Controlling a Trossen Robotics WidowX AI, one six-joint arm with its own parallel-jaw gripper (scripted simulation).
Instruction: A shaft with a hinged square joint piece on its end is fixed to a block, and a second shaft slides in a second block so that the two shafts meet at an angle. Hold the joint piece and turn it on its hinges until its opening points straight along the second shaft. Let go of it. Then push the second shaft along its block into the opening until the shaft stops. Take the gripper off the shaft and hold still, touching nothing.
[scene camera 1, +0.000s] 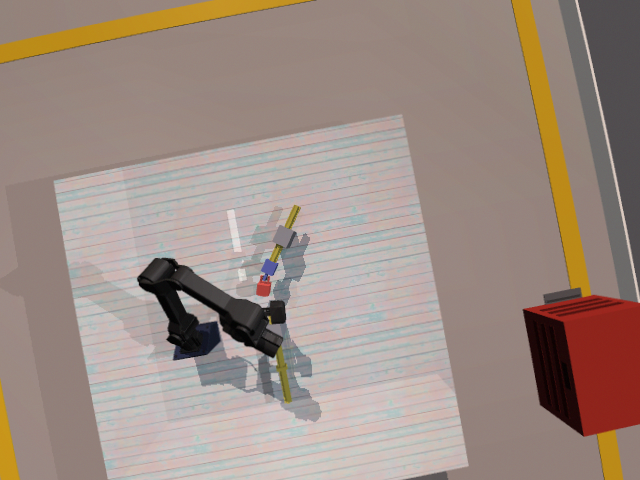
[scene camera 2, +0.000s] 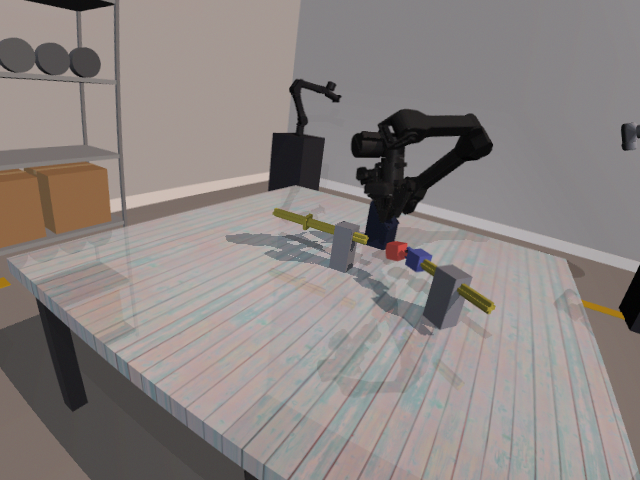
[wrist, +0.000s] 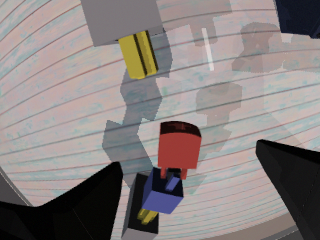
Labels:
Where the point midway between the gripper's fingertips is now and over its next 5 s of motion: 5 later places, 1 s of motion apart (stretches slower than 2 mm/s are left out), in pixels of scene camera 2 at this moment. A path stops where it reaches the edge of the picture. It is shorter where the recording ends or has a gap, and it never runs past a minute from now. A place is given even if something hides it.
My gripper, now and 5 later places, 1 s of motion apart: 390, 220; 384, 246; 391, 262; 391, 263; 389, 259; 392, 229

